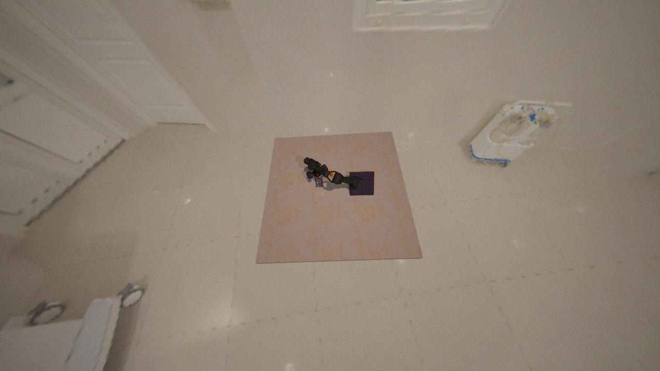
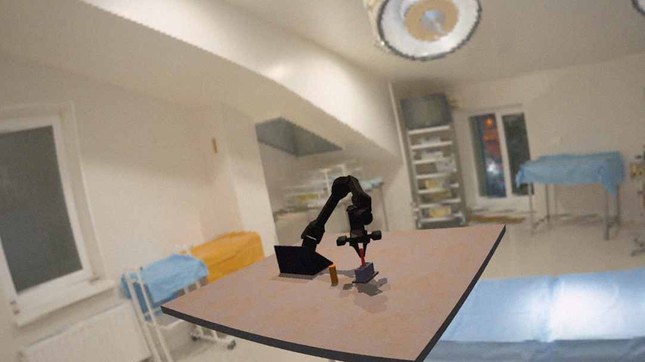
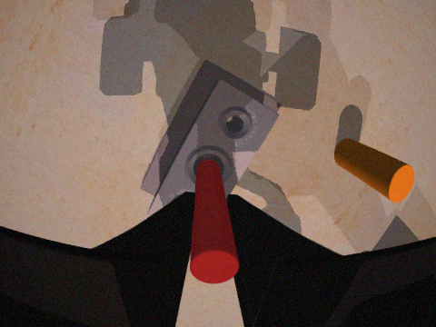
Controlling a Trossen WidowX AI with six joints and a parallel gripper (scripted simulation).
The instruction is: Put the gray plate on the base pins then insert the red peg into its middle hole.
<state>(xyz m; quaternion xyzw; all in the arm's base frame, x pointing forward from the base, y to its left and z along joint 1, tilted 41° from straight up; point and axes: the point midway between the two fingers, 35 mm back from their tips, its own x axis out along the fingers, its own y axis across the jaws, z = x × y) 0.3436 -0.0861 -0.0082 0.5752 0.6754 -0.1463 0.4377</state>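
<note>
The red peg lies right at my gripper tip. From my gripper tip the other things lie so: orange peg: 12 cm behind, 6 cm to the right, 6 cm below; then gray base: 9 cm below; then gray plate: 5 cm below.
</note>
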